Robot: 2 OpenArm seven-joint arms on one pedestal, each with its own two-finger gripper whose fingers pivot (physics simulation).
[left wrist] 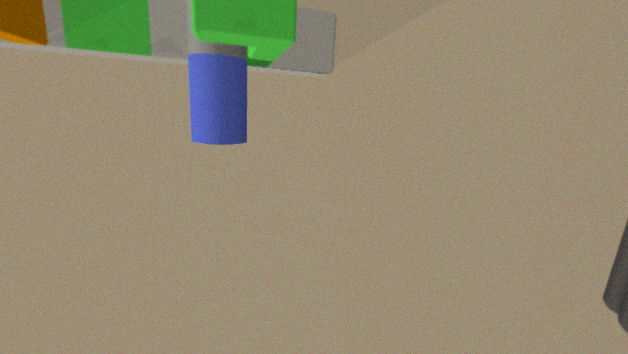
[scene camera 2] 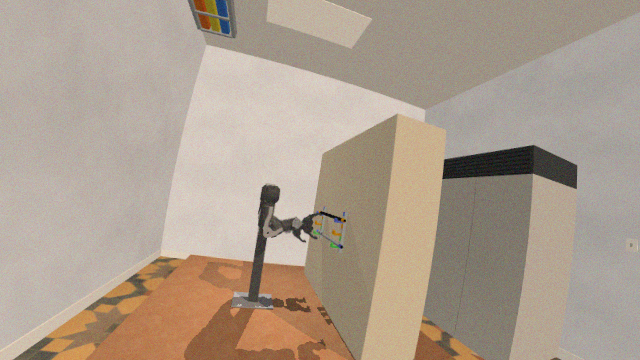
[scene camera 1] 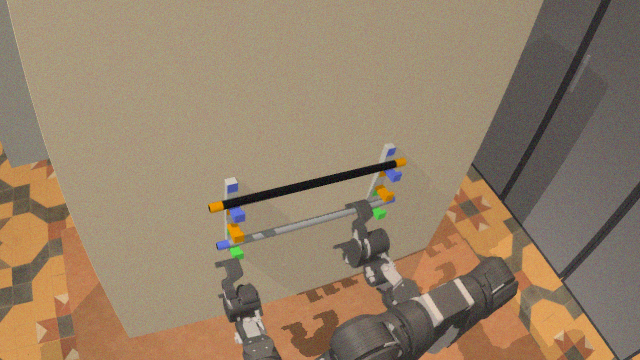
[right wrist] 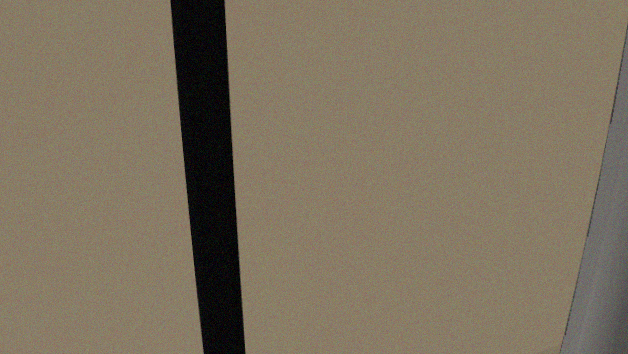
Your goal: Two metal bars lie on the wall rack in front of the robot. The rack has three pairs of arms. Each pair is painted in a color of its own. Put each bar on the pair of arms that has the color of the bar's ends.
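A black bar with orange ends (scene camera 1: 310, 186) (scene camera 2: 331, 216) (right wrist: 207, 175) lies across the top, blue arms (scene camera 1: 237, 215) of the wall rack (scene camera 1: 230, 181) (left wrist: 317, 45). A grey bar with blue ends (scene camera 1: 315, 221) (left wrist: 218, 100) lies lower, across the green arms (scene camera 1: 236, 253) (left wrist: 245, 20). The orange arms (scene camera 1: 235, 233) between them hold no bar. My left gripper (scene camera 1: 222, 280) is open and empty, below the grey bar's left end. My right gripper (scene camera 1: 346, 225) is open and empty near the grey bar's right part; its upper finger overlaps that bar in scene camera 1. Contact cannot be told.
The rack is fixed to a beige wall block (scene camera 1: 280, 90) (scene camera 2: 350, 210). The robot's pedestal (scene camera 2: 257, 265) stands before it. A grey cabinet (scene camera 1: 600, 165) (scene camera 2: 482, 240) stands beyond the block. A grey surface of unclear identity shows at the right wrist view's right edge.
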